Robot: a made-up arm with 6 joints.
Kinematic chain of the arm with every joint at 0, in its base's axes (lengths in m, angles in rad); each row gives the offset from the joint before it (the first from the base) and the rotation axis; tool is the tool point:
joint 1: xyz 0 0 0.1 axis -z
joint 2: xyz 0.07 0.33 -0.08 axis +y
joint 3: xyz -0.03 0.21 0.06 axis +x
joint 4: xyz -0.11 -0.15 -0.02 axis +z
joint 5: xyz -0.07 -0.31 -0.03 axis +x
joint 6: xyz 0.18 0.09 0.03 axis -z
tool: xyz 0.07 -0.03 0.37
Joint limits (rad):
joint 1: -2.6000..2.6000
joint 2: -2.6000..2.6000
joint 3: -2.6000..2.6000
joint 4: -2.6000..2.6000
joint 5: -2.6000..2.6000
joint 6: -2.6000..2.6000
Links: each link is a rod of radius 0.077 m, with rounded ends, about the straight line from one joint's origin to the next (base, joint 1, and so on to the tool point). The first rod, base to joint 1, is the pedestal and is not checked.
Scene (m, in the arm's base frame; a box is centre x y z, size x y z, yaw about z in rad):
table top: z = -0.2
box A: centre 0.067 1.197 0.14 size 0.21 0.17 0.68 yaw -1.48
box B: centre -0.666 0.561 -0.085 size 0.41 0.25 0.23 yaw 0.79
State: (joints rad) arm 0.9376 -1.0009 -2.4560 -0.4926 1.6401 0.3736
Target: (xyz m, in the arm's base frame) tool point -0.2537 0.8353 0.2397
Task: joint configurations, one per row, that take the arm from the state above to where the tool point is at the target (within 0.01 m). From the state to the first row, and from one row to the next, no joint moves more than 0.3 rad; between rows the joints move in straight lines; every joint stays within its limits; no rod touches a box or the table.
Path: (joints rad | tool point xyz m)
1: 1.0054 -0.8849 -2.3276 -0.5196 1.8801 0.3341 | 0.4650 1.1719 0.2380
2: 1.0732 -0.7689 -2.1992 -0.5466 2.1200 0.2946 | 0.3680 1.0745 0.3893
3: 1.1410 -0.6528 -2.0709 -0.5736 2.3600 0.2551 | 0.2788 0.9294 0.5133
4: 1.2087 -0.5368 -1.9425 -0.6006 2.6000 0.2155 | 0.1985 0.7526 0.5920
5: 1.0668 -0.7934 -1.7617 -0.5021 2.3837 0.3368 | -0.0343 0.8434 0.4260
6: 0.9249 -1.0500 -1.5809 -0.4036 2.1674 0.4581 | -0.2537 0.8353 0.2397

